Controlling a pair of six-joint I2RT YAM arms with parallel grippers.
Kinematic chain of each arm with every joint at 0, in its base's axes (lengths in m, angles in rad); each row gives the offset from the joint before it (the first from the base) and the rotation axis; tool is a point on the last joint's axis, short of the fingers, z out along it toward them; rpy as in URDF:
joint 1: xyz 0 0 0.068 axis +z
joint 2: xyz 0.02 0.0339 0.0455 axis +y
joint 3: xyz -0.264 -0.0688 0 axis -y
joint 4: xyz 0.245 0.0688 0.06 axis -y
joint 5: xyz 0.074 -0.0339 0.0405 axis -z
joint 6: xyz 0.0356 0 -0.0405 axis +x
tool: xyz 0 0 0 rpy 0 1.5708 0
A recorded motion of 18 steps. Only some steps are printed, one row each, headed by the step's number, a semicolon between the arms.
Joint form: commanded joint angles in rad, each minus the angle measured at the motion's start. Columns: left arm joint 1, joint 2, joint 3, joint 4, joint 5, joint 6; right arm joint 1, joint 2, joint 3, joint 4, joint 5, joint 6.
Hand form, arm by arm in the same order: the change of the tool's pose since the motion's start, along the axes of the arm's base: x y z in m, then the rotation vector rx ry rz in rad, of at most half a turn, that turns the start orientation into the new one. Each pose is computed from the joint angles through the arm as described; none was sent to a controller.
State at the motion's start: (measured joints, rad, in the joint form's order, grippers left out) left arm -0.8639 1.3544 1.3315 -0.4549 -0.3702 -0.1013; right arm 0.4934 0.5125 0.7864 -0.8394 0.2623 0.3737
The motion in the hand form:
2: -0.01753 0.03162 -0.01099 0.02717 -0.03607 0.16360; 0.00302 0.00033 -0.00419 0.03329 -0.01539 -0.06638
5: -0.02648 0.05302 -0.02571 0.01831 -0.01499 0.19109; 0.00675 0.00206 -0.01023 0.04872 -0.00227 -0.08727
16: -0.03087 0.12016 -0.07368 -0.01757 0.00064 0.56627; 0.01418 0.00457 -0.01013 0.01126 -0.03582 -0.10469
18: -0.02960 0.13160 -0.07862 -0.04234 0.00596 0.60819; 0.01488 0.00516 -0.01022 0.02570 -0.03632 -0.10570
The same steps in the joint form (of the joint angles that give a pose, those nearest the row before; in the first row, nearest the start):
2: 0.0079 -0.1294 -0.1353 -0.0069 -0.1588 -0.0362; 0.0051 -0.0025 -0.0253 0.0355 0.0490 0.0589
5: 0.0389 -0.2182 -0.2415 -0.0049 -0.1452 -0.0567; 0.0047 0.0071 -0.0474 0.0544 0.0553 0.0882
16: 0.2293 -0.4018 -0.5033 0.0106 -0.2865 -0.2058; 0.0052 0.0320 -0.0562 0.1085 0.0972 0.0545
18: 0.2823 -0.4266 -0.5340 0.0239 -0.2666 -0.2192; 0.0052 0.0338 -0.0580 0.1160 0.0915 0.0659

